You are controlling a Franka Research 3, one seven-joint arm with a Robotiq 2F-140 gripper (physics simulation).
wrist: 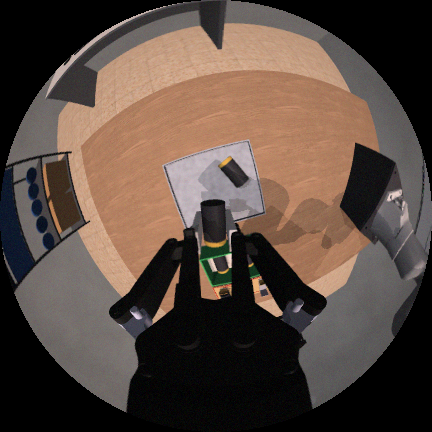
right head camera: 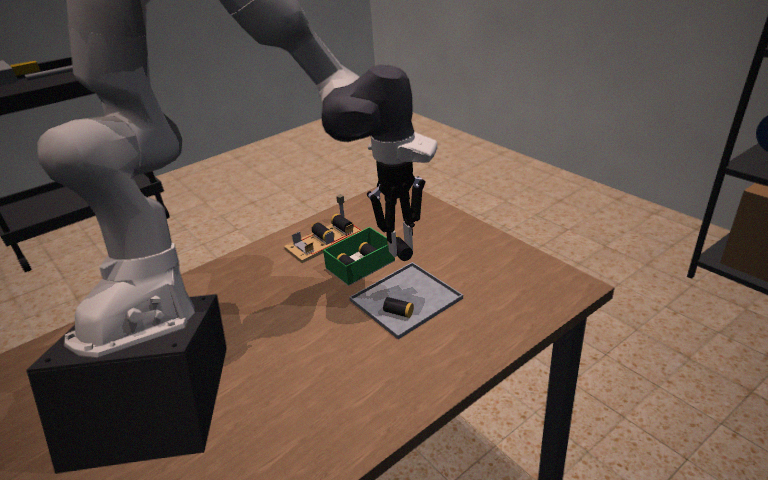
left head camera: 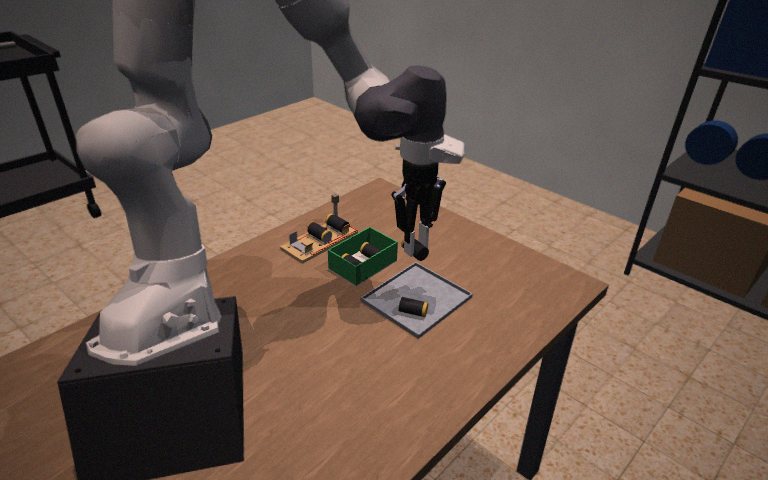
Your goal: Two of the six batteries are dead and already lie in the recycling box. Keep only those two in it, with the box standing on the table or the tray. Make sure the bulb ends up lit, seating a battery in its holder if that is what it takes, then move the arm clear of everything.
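Observation:
My gripper (left head camera: pixel 416 243) (right head camera: pixel 401 241) (wrist: pixel 213 218) is shut on a black battery (left head camera: pixel 420 250) (right head camera: pixel 404 249) (wrist: pixel 213 219) with a yellow end, held lying level above the table beside the green recycling box (left head camera: pixel 377 263) (right head camera: pixel 370 266). Two batteries (left head camera: pixel 369 249) (right head camera: pixel 344 259) lie inside the box. Another battery (left head camera: pixel 412 306) (right head camera: pixel 397 306) (wrist: pixel 235 172) lies on the grey tray (left head camera: pixel 447 294) (right head camera: pixel 437 296) (wrist: pixel 184 182). On the holder board (left head camera: pixel 302 256) (right head camera: pixel 301 255), two batteries (left head camera: pixel 318 230) (right head camera: pixel 341 223) sit in holders; the front-left holder (left head camera: pixel 300 245) (right head camera: pixel 303 246) is empty. The small head on the post (left head camera: pixel 334 198) (right head camera: pixel 340 199) looks unlit.
The holder board stands behind the box, with the upright post at its far edge. The robot's base block (left head camera: pixel 152 413) (right head camera: pixel 127 401) (wrist: pixel 367 185) stands at the left in the head views. A shelf unit (left head camera: pixel 663 161) stands beyond the table (left head camera: pixel 317 396) on the right.

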